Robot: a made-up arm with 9 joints. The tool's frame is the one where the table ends. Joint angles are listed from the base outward.
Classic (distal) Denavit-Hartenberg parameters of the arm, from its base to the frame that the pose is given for. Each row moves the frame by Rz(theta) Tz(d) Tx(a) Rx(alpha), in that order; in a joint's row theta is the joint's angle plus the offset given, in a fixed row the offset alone. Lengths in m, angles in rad.
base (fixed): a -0.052; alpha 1.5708; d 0.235; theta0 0
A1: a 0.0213; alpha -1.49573; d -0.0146; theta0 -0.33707
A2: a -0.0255; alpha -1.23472; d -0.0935; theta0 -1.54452
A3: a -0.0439; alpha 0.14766; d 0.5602; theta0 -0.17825
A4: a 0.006; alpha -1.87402; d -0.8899; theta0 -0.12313
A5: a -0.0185; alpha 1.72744; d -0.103; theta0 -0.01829
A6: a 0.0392; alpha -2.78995; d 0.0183; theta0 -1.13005
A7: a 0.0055; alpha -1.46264; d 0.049; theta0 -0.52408
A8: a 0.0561; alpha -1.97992; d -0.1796; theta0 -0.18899
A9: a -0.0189; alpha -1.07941; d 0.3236; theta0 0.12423
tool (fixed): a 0; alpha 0; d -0.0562; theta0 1.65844
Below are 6 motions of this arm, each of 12 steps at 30 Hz.
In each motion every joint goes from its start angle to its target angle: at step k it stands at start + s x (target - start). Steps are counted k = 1, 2, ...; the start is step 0. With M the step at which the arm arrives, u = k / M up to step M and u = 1 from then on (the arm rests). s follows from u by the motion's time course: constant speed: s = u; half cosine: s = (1 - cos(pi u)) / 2; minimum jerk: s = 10 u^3 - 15 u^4 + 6 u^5.
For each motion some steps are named. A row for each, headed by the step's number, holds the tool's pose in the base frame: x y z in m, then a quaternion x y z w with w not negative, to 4 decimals.
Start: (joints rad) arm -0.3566 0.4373 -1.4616 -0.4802 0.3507 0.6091 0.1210 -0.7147 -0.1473
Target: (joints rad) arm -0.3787 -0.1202 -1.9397 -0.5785 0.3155 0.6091 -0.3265 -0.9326 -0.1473
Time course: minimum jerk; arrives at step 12
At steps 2, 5, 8, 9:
2: -0.1945 -0.0106 0.4635 -0.0678 0.4952 -0.5612 0.6598
5: -0.1894 0.0373 0.4658 -0.0916 0.4691 -0.6170 0.6252
8: -0.1702 0.1000 0.4638 -0.1243 0.4306 -0.6944 0.5630
9: -0.1638 0.1140 0.4628 -0.1316 0.4207 -0.7124 0.5460

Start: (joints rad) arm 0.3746 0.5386 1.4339 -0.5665 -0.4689 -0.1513 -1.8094 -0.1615 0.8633
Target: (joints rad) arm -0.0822 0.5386 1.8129 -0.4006 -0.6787 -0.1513 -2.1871 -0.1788 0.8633
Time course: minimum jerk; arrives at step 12
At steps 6, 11, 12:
6: -0.4955 0.2009 0.3584 0.1966 -0.0471 -0.7342 0.6481
11: -0.4630 0.0587 0.5515 0.1909 0.2172 -0.6754 0.6783
12: -0.4622 0.0570 0.5532 0.1910 0.2199 -0.6747 0.6782

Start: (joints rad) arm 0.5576 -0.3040 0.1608 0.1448 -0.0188 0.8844 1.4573 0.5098 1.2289
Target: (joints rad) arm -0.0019 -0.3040 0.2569 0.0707 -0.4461 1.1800 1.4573 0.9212 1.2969
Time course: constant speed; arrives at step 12
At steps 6, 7, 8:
6: 0.0435 -0.0314 0.0693 0.0849 0.9542 0.1315 0.2548
7: 0.0467 -0.0118 0.0532 0.0654 0.9638 0.1421 0.2157
8: 0.0474 0.0087 0.0366 0.0460 0.9713 0.1531 0.1761

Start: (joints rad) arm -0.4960 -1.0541 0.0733 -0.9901 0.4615 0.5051 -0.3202 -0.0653 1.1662
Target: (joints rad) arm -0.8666 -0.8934 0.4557 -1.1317 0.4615 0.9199 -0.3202 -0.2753 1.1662
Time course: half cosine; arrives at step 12
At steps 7, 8, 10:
7: -0.2068 0.0064 0.3123 0.4688 0.7975 -0.1907 0.3283
8: -0.2154 -0.0005 0.3134 0.4795 0.7958 -0.1616 0.3327
10: -0.2289 -0.0104 0.3141 0.4987 0.7893 -0.1188 0.3378

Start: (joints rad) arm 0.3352 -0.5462 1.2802 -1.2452 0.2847 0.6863 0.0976 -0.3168 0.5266
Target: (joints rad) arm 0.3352 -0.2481 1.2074 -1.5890 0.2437 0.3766 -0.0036 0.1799 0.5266
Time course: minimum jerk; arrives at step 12
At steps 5, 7, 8, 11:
5: -0.1465 -0.0477 0.1690 0.4861 0.7478 0.0270 0.4514
7: -0.1017 -0.0268 0.1936 0.3902 0.8259 -0.0545 0.4034
8: -0.0835 -0.0146 0.1979 0.3466 0.8532 -0.0921 0.3788
11: -0.0599 0.0048 0.1969 0.2817 0.8853 -0.1495 0.3384

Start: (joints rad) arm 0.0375 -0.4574 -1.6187 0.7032 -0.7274 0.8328 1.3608 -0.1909 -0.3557
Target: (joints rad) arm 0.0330 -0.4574 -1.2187 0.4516 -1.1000 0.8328 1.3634 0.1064 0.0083
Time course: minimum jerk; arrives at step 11
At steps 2, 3, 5, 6, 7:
2: 0.0359 0.0604 0.1860 -0.2920 0.4950 -0.8012 0.1669
3: 0.0365 0.0629 0.1685 -0.3048 0.5155 -0.7841 0.1629
5: 0.0357 0.0766 0.1100 -0.3472 0.5800 -0.7221 0.1473
6: 0.0332 0.0881 0.0768 -0.3714 0.6140 -0.6829 0.1366
7: 0.0295 0.1009 0.0468 -0.3935 0.6429 -0.6450 0.1256

